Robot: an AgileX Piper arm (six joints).
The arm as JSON. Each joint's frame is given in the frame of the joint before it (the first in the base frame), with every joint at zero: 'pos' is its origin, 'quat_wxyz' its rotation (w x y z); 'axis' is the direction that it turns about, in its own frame. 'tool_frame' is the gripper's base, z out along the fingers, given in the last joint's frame.
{
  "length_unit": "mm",
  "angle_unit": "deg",
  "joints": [
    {
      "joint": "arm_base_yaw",
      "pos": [
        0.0,
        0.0,
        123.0
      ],
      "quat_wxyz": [
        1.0,
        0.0,
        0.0,
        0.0
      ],
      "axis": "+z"
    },
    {
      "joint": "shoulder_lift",
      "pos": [
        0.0,
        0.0,
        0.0
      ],
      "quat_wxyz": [
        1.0,
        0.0,
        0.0,
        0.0
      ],
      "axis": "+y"
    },
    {
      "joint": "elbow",
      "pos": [
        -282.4,
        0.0,
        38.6
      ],
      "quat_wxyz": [
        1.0,
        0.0,
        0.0,
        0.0
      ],
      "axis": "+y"
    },
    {
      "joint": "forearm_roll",
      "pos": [
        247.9,
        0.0,
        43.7
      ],
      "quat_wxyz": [
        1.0,
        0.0,
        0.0,
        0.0
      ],
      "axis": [
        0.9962,
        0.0,
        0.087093
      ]
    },
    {
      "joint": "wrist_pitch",
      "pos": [
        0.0,
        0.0,
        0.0
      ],
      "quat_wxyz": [
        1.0,
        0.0,
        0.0,
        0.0
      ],
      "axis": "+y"
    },
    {
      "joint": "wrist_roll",
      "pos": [
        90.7,
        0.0,
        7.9
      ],
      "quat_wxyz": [
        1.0,
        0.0,
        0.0,
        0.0
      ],
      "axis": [
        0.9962,
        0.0,
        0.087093
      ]
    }
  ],
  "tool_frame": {
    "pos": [
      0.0,
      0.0,
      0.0
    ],
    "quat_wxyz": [
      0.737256,
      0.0,
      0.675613,
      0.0
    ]
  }
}
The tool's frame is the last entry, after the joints.
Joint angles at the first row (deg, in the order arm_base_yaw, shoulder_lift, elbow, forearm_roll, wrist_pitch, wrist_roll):
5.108, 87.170, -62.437, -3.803, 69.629, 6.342
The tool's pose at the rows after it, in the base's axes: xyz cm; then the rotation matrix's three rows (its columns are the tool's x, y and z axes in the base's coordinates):
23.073, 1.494, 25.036; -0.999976, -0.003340, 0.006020; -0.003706, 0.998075, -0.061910; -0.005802, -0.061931, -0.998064
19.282, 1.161, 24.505; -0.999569, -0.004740, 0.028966; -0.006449, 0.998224, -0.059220; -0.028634, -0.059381, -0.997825
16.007, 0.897, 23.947; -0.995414, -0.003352, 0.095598; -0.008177, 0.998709, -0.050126; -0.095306, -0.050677, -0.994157
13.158, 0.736, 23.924; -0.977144, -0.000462, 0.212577; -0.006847, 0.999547, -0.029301; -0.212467, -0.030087, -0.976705
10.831, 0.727, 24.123; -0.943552, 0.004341, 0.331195; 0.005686, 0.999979, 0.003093; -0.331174, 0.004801, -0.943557
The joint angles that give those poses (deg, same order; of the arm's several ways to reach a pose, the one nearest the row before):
5.108, 79.878, -54.547, -3.803, 69.680, 6.228
5.109, 71.796, -46.261, -3.803, 68.151, 6.163
5.109, 63.440, -38.979, -3.686, 65.364, 6.164
5.106, 53.995, -33.474, -3.111, 62.425, 6.044
5.110, 45.056, -29.815, -1.740, 60.482, 6.006

